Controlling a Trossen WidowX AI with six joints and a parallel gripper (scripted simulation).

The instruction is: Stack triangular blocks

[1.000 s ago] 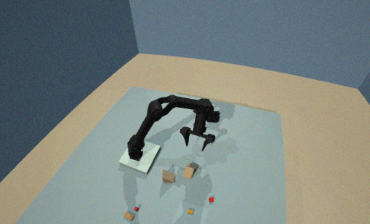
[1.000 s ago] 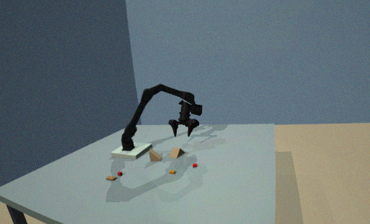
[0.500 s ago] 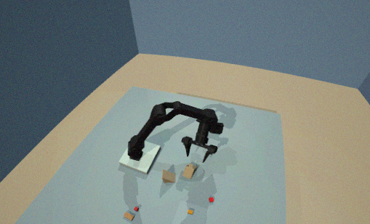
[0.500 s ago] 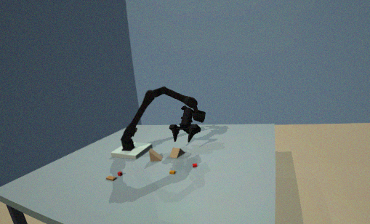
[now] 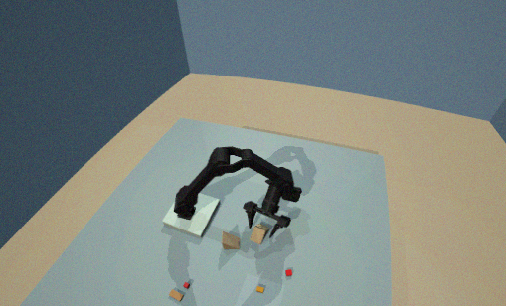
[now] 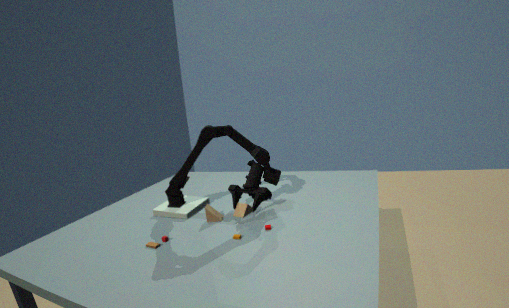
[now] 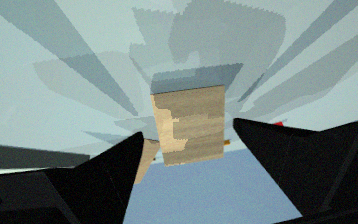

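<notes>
Now: the triangular block 1 cm above my gripper tip. From my gripper tip the other things lie so: orange cube: 21 cm to the right, 5 cm ahead, 1 cm below; flat tan piece: 31 cm to the right, 23 cm behind, 1 cm below.
</notes>
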